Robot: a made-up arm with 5 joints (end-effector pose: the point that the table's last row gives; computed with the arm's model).
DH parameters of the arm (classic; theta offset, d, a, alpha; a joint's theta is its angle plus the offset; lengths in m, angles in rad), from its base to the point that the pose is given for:
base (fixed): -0.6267 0 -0.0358 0
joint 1: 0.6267 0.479 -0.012 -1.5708
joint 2: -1.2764 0 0.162 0
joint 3: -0.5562 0 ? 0
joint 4: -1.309 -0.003 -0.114 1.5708
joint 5: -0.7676 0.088 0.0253 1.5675
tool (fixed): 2.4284 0.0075 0 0
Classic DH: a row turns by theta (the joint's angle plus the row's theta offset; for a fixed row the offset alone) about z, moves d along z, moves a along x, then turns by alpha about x.
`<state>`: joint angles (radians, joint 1 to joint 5).
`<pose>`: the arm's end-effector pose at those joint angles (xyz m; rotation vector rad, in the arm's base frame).
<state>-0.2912 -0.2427 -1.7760 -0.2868 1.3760</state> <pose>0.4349 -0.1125 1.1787 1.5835 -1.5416 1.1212</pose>
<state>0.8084 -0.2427 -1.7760 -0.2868 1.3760</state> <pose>0.3005 0.3737 1.1787 2.4983 -0.5644 1.6249</pose>
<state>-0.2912 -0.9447 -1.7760 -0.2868 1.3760</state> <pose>-0.1099 0.0508 1.3327 1.1192 -1.7524 1.8699</pose>
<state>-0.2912 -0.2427 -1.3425 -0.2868 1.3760</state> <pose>0.6082 -0.1644 0.9246 1.7648 -1.3490 0.6495</pose>
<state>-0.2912 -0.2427 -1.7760 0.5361 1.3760</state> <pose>0.5209 -0.1383 1.1345 1.8631 -1.1436 0.2297</pose>
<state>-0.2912 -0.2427 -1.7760 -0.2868 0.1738</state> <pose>0.4213 -0.1384 1.1848 0.4290 -1.1014 0.8605</pose>
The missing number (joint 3, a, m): -0.6336
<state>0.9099 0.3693 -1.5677 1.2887 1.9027</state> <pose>0.4523 0.6674 0.4403 1.4895 0.4023 -0.7819</pose>
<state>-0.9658 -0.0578 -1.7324 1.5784 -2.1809</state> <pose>0.3933 -0.5906 0.8732 0.1864 1.5843 0.8406</pose>
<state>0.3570 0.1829 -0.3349 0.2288 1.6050</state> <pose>0.3436 0.1715 -0.0520 1.5849 0.2278 -0.9843</pose>
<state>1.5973 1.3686 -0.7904 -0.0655 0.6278</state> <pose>-0.0147 0.0088 -0.2589 0.1670 1.6472 0.3783</pose>
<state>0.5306 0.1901 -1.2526 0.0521 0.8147</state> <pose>0.6652 0.4175 0.4958 1.6389 0.1740 0.6194</pose>
